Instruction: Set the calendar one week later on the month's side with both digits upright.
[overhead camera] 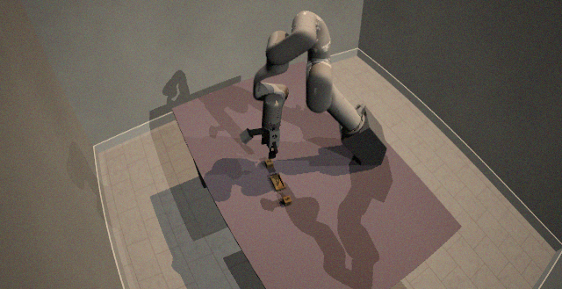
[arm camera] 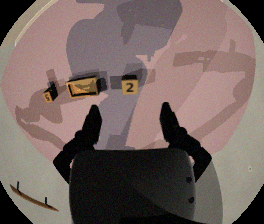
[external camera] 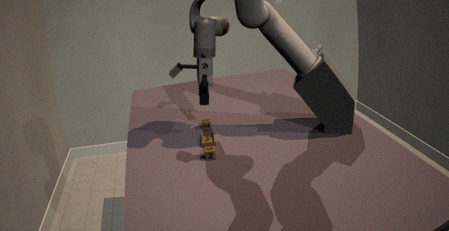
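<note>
Now: the yellow digit cube 210 mm to the left of my hand, 100 mm below it and 70 mm ahead of it. From my hand the other things lie so: tray (110 mm below, 100 mm to the left, 30 mm ahead).
</note>
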